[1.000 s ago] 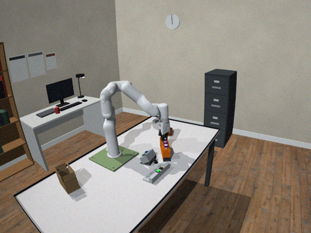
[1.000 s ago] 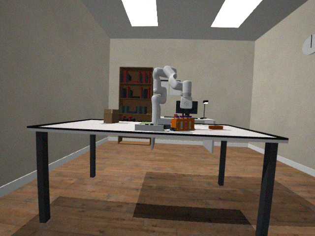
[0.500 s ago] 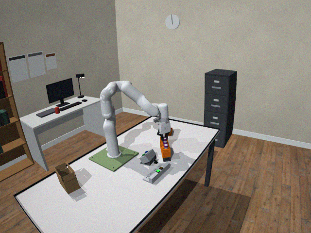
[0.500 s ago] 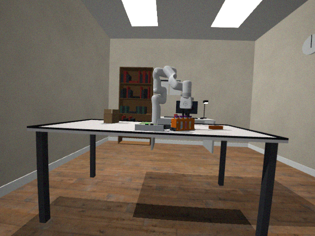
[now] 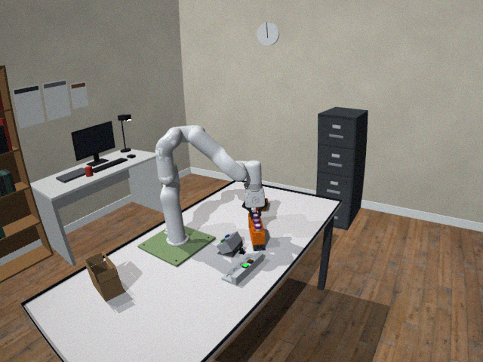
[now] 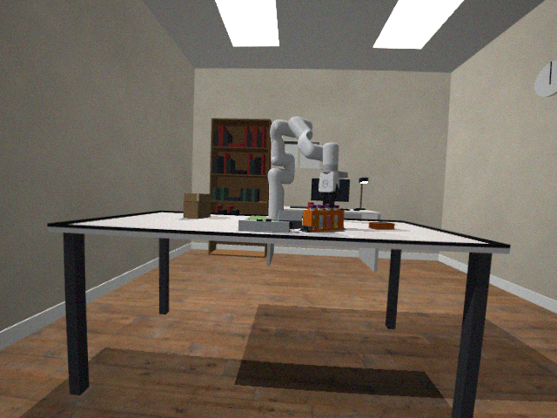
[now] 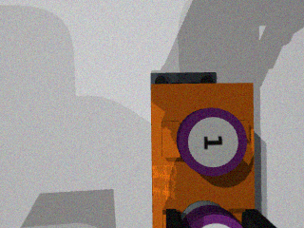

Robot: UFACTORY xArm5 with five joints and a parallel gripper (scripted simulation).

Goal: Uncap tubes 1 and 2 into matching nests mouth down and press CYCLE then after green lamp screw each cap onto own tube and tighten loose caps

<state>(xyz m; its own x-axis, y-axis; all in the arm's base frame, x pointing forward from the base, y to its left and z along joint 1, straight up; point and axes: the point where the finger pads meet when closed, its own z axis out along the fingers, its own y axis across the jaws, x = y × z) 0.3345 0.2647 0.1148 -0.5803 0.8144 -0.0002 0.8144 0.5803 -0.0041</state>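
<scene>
Right now the purple cap marked 2 is 1 cm below my hand. Round my hand: purple cap marked 1: 3 cm behind, 4 cm to the left, 2 cm below; then cap 4: 6 cm ahead, 8 cm to the right, 2 cm below; then blue cycle key: 7 cm behind, 17 cm to the right, 6 cm below.
</scene>
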